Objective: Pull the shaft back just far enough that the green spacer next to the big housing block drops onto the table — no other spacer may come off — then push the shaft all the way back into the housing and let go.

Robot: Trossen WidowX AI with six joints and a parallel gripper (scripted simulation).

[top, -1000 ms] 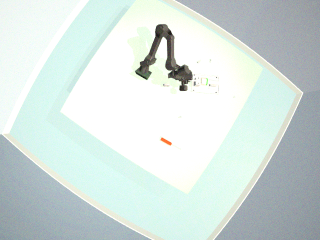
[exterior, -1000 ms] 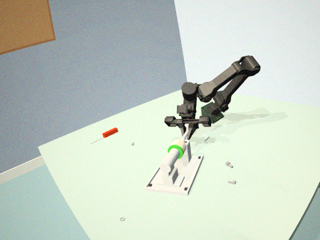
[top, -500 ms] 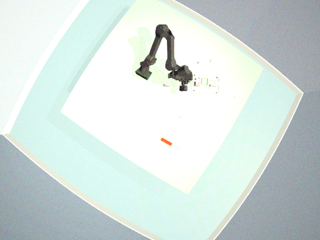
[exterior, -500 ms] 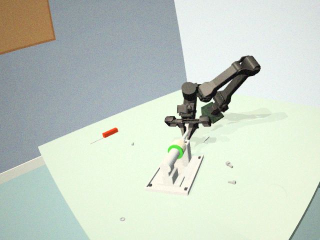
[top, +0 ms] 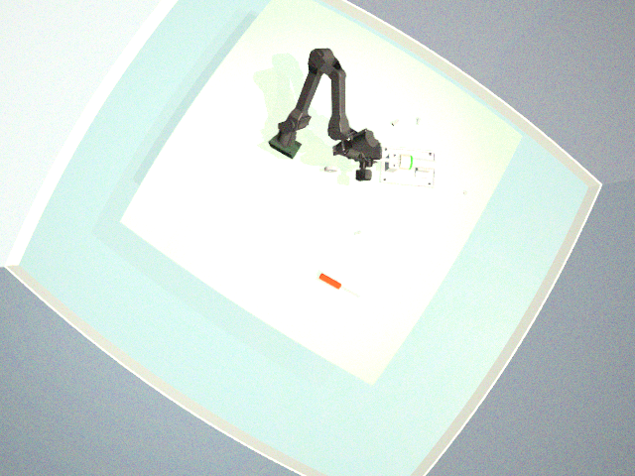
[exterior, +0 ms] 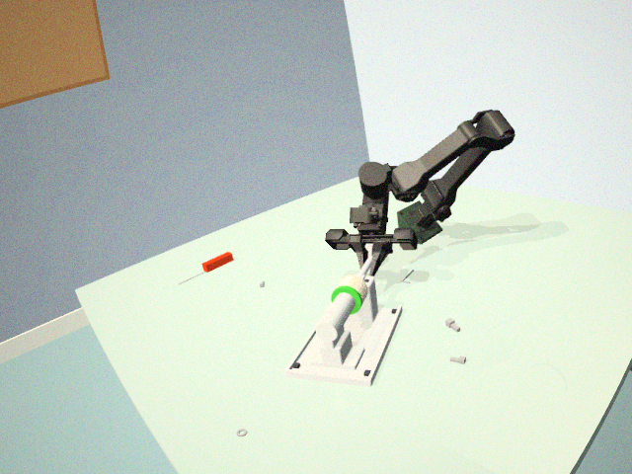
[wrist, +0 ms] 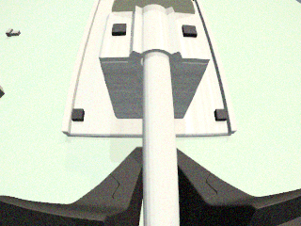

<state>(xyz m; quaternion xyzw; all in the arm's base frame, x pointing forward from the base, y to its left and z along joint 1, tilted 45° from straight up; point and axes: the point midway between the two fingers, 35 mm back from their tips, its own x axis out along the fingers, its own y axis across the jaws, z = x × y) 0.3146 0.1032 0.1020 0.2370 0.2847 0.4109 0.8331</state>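
Right now my gripper tip is 40 mm short of the shaft, 30 mm to the right of it and 20 mm below it. Round my gripper tip: green spacer: 100 mm ahead, 70 mm to the left, 20 mm above; cream spacer: 70 mm ahead, 50 mm to the left, 20 mm above.
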